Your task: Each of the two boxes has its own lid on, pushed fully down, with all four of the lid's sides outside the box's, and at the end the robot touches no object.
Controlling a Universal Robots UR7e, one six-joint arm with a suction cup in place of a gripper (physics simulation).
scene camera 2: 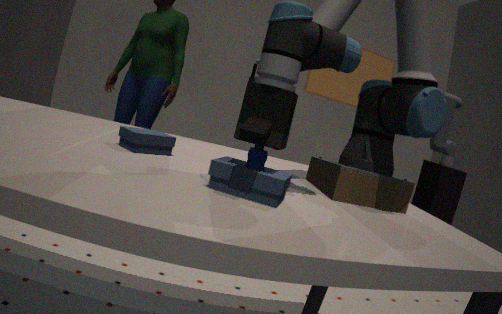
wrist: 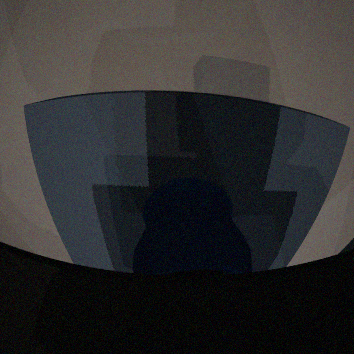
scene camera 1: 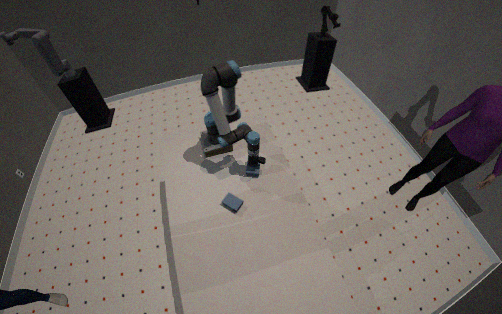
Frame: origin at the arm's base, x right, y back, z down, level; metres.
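Where they show: hand, tool point: (scene camera 2: pixel 253 169) (wrist: pixel 189 211); arm's base, link origin: (scene camera 2: pixel 365 170) (scene camera 1: pixel 217 137).
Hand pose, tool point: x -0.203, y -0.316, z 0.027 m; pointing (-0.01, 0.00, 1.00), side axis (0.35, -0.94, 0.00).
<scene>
Things, the pixels of their top centre, and the offset from my tool point.
- nearer blue-grey box, top centre: (scene camera 2: pixel 253 168) dz -0.001, dx +0.001, dy +0.000 m
- table with its lid, top centre: (wrist: pixel 192 218) (scene camera 2: pixel 253 167) (scene camera 1: pixel 253 165) dz -0.003, dx +0.001, dy -0.001 m
The nearer blue-grey box (scene camera 2: pixel 245 193) stands on the table with its lid (scene camera 2: pixel 224 171) (wrist: pixel 65 170) (scene camera 1: pixel 253 174) on. The lid looks level, and a strip of box shows below its rim. My suction cup (scene camera 2: pixel 257 160) (wrist: pixel 190 225), dark blue, is upright over the middle of that lid. It is at the lid's top with no visible gap; whether it presses cannot be told. The suction is open and holds nothing. The other box (scene camera 2: pixel 145 147) stands apart, with its lid (scene camera 2: pixel 142 135) (scene camera 1: pixel 232 201) on and looking level. How far down either lid sits is hard to tell.
The arm's base block (scene camera 2: pixel 360 185) (scene camera 1: pixel 217 150) stands beside the nearer box. The table's edge (scene camera 2: pixel 200 245) runs along the front in scene camera 2's view. A person in green (scene camera 2: pixel 160 45) and a person in purple (scene camera 1: pixel 475 120) stand beyond the table.
</scene>
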